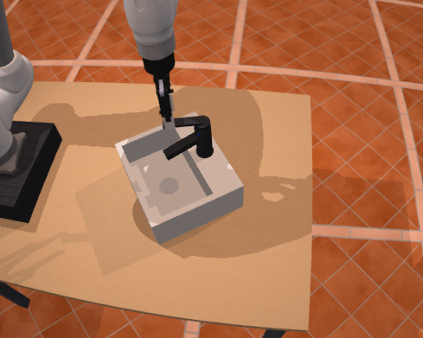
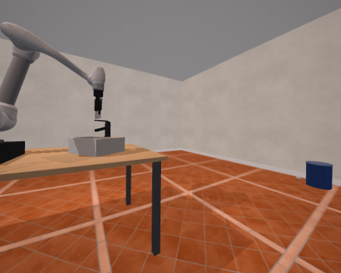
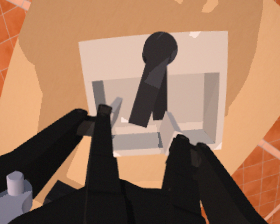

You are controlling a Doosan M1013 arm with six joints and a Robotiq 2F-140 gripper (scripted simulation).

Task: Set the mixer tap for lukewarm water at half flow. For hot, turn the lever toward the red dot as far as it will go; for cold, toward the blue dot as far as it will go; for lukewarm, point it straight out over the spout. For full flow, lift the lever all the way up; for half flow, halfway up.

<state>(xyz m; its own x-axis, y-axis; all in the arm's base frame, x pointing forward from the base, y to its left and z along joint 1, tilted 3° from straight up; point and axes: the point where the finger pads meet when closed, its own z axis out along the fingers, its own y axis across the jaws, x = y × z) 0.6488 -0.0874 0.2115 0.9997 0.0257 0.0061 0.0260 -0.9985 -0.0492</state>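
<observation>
Now: hand 50 mm above the lever and 30 mm short of it. The rest, counted from my hand: black mixer tap: 90 mm below, 60 mm ahead; grey sink basin: 280 mm below, 40 mm to the right, 20 mm behind.
</observation>
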